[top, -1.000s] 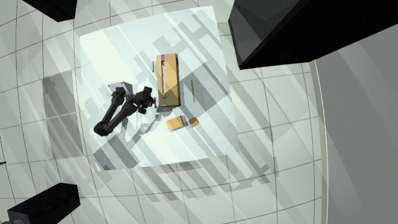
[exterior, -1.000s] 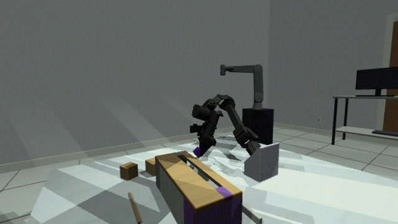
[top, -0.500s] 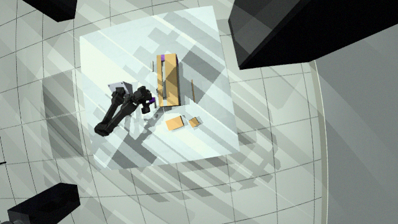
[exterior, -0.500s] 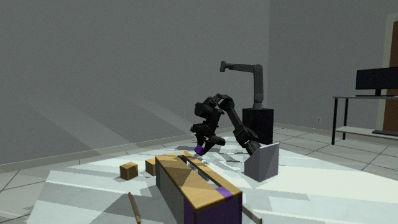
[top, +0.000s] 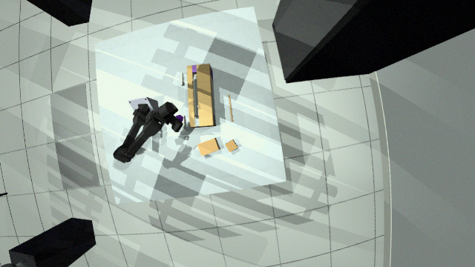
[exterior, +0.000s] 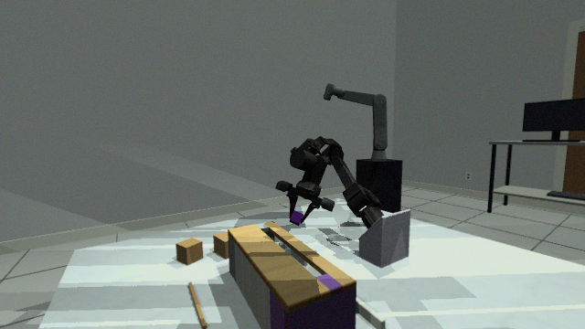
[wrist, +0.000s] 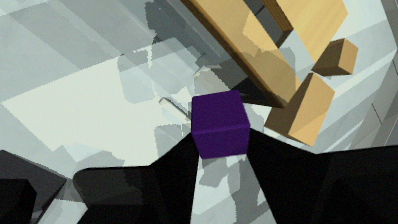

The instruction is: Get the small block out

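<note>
Right now my gripper tip is 10 mm to the right of the purple block and 10 mm below it. From my gripper tip the other things lie so: wooden-topped box: 90 mm ahead, 150 mm to the left, 70 mm below; grey piece: 110 mm to the right, 130 mm below; thin wooden stick: 310 mm ahead, 80 mm to the left, 130 mm below.
</note>
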